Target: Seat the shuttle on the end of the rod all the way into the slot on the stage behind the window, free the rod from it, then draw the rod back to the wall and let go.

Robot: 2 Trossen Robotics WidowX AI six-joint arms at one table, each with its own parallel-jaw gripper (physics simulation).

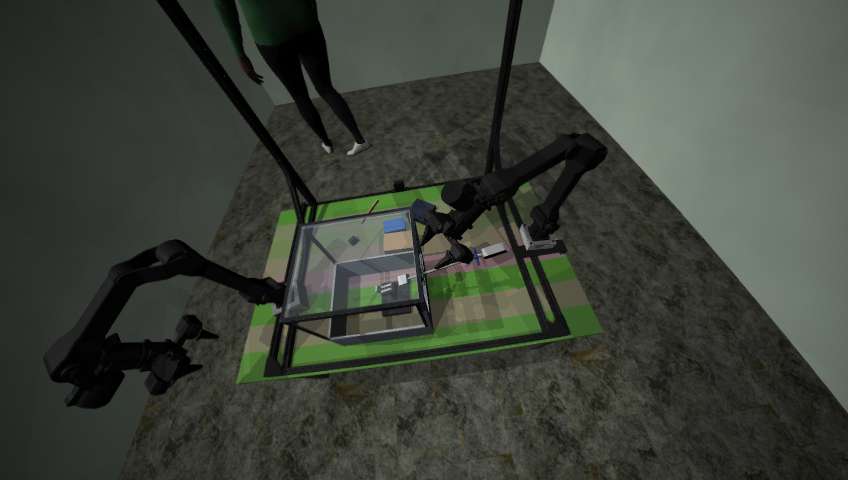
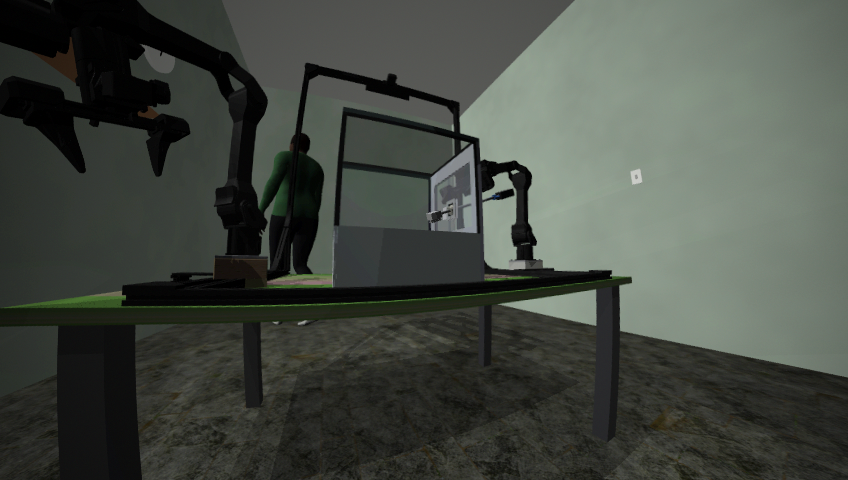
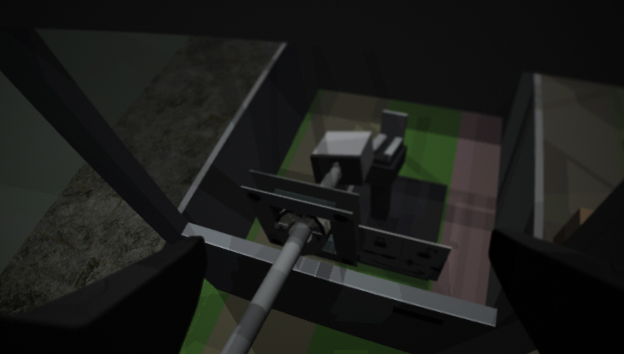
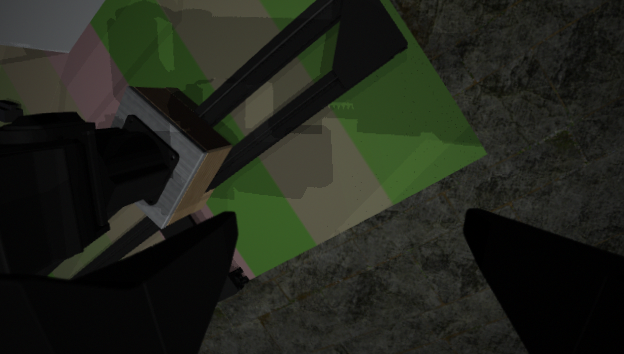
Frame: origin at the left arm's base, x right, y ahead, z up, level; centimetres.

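Seen in the pictures: left gripper, fingertip midpoint: (image 1: 427, 256) (image 2: 453, 198) (image 3: 349, 247); right gripper, fingertip midpoint: (image 1: 210, 351) (image 2: 124, 174) (image 4: 350, 222); left arm's base, link origin: (image 1: 538, 233) (image 2: 525, 260); right arm's base, link origin: (image 2: 242, 255) (image 4: 143, 160).
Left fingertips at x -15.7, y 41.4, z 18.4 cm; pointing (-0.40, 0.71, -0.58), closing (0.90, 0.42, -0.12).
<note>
Pixels of each thing's top centre, then the offset from my left fingertips to it.
- white shuttle, top centre: (image 3: 342, 141) (image 2: 434, 209) (image 1: 403, 277) dy +7.7, dx -3.6, dz -4.8 cm
- white handle, top centre: (image 1: 495, 246) (image 2: 504, 187) dy -17.8, dx -1.5, dz +5.1 cm
- blue block, top centre: (image 1: 393, 224) dy +14.5, dx +27.7, dz -20.4 cm
- small dark cube, top centre: (image 1: 352, 239) dy +32.6, dx +23.3, dz -22.0 cm
- wooden stick, top centre: (image 1: 369, 210) dy +27.1, dx +39.6, dz -23.4 cm
A thin grey rod (image 1: 451, 266) (image 3: 275, 277) passes through a port in the side wall of the glass enclosure (image 1: 355, 314) (image 2: 403, 257). On its inner end sits the white shuttle (image 1: 402, 280) (image 2: 436, 215) (image 3: 342, 154), right in front of the dark stage (image 1: 389, 291) (image 3: 388, 165) with its slot rails. The rod's outer end has a blue cross and a white handle (image 1: 494, 250) (image 2: 504, 194). My left gripper (image 1: 437, 248) is open and hovers over the rod just outside the wall. My right gripper (image 1: 194, 350) (image 4: 350, 222) is open and empty off the table's left corner.
A blue block (image 1: 394, 225) on a tan box (image 1: 397, 241), a small dark cube (image 1: 354, 240) and a wooden stick (image 1: 370, 210) lie at the back. Black frame posts (image 1: 500, 95) rise from the table. A person (image 1: 303, 71) (image 2: 295, 190) stands behind it.
</note>
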